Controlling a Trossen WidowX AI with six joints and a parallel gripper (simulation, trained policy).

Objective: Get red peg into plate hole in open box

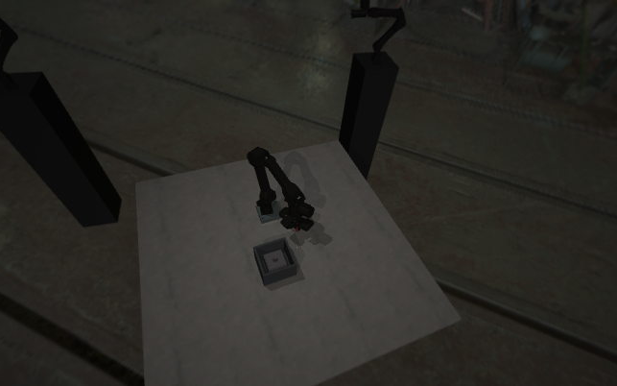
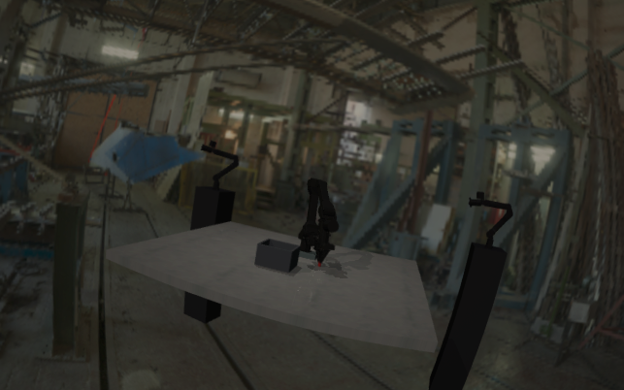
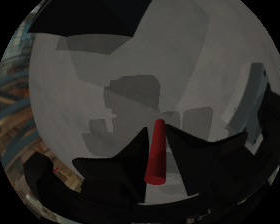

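Now: the plate 17 cm ahead of my gripper tip, 15 cm to the right of it and 3 cm above it. Also, from my gripper tip: grey box (17 cm ahead, 15 cm to the right, 1 cm above); red peg (2 cm above, 1 cm behind).
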